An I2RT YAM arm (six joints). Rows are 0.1 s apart.
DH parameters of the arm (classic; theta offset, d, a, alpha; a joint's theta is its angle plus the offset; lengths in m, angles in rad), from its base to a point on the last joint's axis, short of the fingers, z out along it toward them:
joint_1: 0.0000 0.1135 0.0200 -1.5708
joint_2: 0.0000 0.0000 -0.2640 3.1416
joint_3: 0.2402 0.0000 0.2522 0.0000
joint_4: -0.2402 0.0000 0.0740 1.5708
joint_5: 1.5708 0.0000 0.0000 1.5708
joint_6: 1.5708 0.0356 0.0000 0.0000
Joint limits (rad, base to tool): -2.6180..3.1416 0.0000..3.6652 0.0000..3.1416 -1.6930..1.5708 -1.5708..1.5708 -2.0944..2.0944
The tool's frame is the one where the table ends.
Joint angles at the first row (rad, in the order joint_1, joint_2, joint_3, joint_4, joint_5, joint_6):
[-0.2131 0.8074 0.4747 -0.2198 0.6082 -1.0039]
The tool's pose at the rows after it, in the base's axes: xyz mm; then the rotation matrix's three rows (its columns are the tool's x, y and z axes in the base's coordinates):
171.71 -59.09 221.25; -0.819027 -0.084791 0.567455; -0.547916 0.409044 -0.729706; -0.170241 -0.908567 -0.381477
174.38 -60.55 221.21; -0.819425 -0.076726 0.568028; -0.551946 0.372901 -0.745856; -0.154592 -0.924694 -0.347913
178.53 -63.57 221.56; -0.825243 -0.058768 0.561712; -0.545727 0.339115 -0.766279; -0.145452 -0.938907 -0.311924
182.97 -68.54 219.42; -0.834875 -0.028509 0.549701; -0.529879 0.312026 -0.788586; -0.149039 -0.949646 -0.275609
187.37 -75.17 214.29; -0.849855 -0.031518 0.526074; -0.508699 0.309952 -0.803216; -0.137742 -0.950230 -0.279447
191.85 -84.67 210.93; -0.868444 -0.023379 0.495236; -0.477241 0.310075 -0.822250; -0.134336 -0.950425 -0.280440
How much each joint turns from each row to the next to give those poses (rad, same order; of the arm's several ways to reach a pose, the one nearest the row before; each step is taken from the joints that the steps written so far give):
[-0.0021 0.0155 -0.0400 0.1151 0.0250 -0.0739]
[-0.0019 0.0124 -0.0121 0.0647 0.0178 -0.0407]
[-0.0079 0.0253 -0.0080 0.0765 0.0198 -0.0350]
[-0.0178 0.0366 -0.0152 0.0972 0.0150 -0.0248]
[-0.0267 0.0494 -0.0021 0.0459 0.0011 -0.0075]
[-0.0384 0.0540 0.0067 0.0461 -0.0008 -0.0030]

